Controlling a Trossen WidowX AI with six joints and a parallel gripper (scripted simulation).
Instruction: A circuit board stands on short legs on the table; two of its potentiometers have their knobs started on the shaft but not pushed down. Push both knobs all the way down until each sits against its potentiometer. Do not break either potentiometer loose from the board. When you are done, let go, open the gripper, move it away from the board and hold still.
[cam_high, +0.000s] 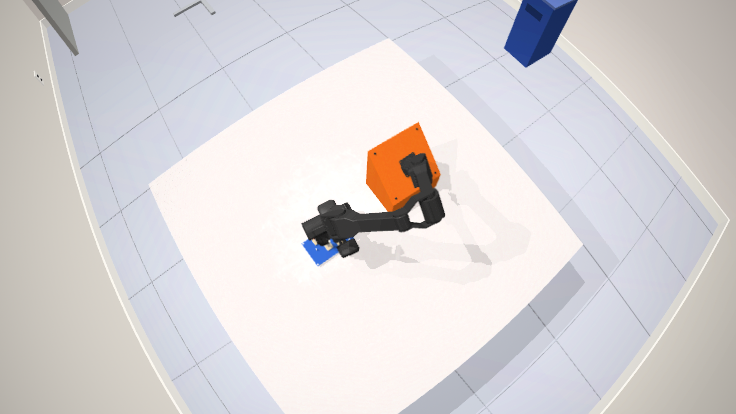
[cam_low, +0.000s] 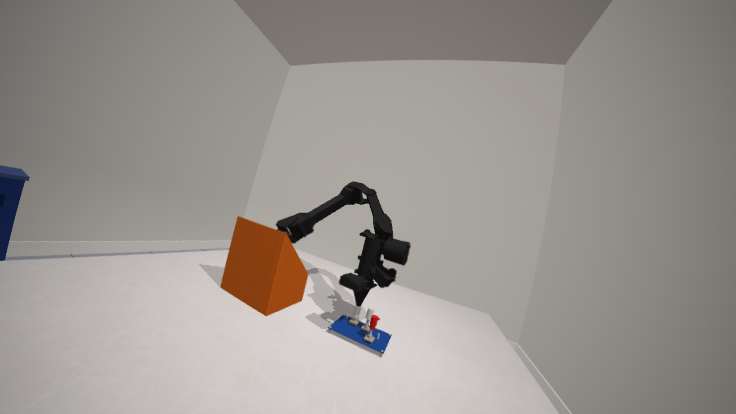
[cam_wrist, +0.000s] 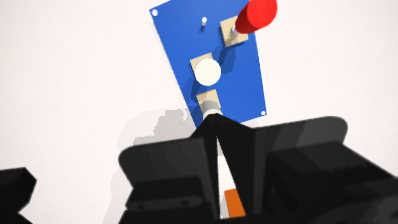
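Now: gripper tip 20 mm above the white knob. From my gripper tip the other things lie so: red knob (70 mm ahead, 50 mm to the right).
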